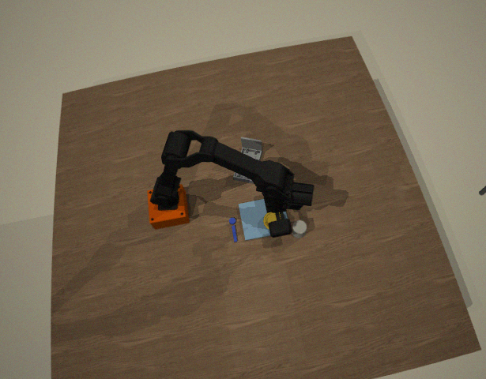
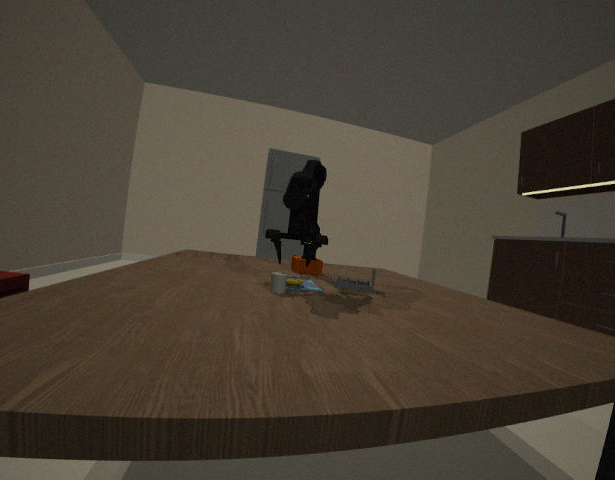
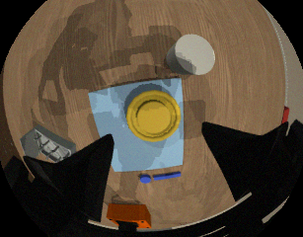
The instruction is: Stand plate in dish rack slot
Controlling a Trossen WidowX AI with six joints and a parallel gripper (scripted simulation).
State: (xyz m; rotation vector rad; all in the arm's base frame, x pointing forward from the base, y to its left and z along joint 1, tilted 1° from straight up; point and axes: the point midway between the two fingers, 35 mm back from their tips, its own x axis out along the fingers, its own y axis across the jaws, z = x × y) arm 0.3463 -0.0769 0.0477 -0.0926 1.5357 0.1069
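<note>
My gripper tip is now 50 mm above the yellow plate. Round my gripper tip: white cup 70 mm ahead, 40 mm to the right, 40 mm below; light blue mat 60 mm below, 40 mm behind, 20 mm to the left; blue spoon 140 mm behind, 60 mm below, 10 mm to the right.
</note>
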